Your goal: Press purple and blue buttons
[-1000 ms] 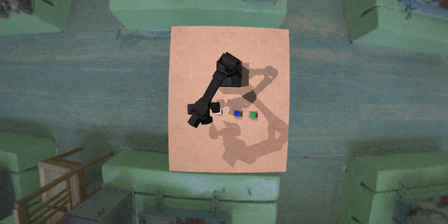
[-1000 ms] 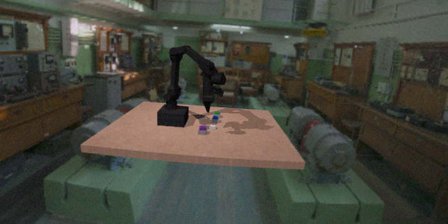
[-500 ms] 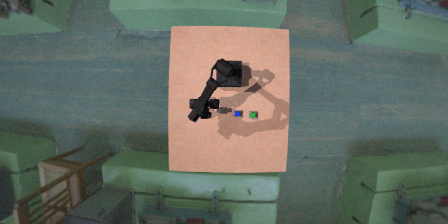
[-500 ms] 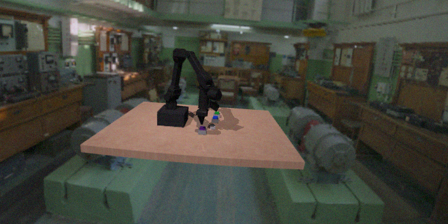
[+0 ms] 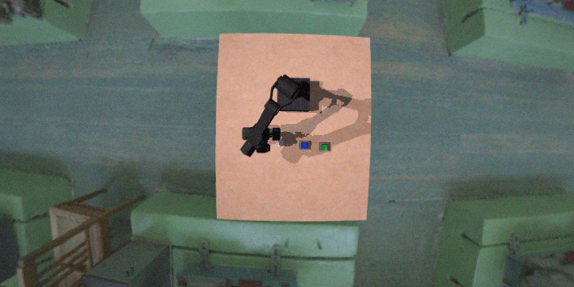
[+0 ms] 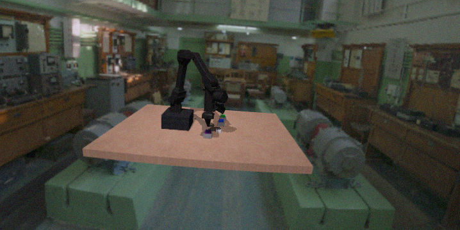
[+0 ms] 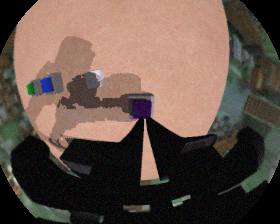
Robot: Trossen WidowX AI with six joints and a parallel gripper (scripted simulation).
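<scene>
Right now my gripper tip is 30 mm above the purple button. Round my gripper tip: blue button (70 mm ahead, 220 mm to the left, 30 mm below); green button (80 mm ahead, 330 mm to the left, 30 mm below); small white block (60 mm ahead, 90 mm to the left, 50 mm below).
</scene>
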